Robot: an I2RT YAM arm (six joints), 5 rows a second.
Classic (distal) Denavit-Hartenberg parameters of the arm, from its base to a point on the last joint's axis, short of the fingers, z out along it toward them. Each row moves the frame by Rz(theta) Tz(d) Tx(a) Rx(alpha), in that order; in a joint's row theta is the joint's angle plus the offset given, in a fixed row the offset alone. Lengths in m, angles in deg.
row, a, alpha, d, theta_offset
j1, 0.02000, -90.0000, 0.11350, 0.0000
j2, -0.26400, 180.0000, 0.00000, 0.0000
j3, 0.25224, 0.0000, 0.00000, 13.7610
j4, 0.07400, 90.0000, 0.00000, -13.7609
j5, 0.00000, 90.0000, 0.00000, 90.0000
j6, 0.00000, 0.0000, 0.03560, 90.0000
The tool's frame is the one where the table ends.
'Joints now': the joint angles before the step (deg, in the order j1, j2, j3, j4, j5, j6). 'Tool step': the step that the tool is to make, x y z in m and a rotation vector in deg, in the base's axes. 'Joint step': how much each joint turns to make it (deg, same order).
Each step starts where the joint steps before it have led.
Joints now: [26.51, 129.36, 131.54, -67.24, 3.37, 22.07]
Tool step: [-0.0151, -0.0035, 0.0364, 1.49, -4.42, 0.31]
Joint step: [0.50, -4.44, 0.34, -0.16, 0.67, -0.13]
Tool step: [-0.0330, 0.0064, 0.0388, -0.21, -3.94, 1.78]
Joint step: [2.92, -5.73, -0.44, -1.91, 2.35, -0.10]
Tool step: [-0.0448, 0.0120, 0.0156, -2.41, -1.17, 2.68]
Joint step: [4.96, -7.35, -7.05, -0.67, 3.47, 0.48]
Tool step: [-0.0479, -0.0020, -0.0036, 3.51, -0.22, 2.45]
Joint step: [3.93, -11.73, -16.77, 6.88, -1.42, 2.74]
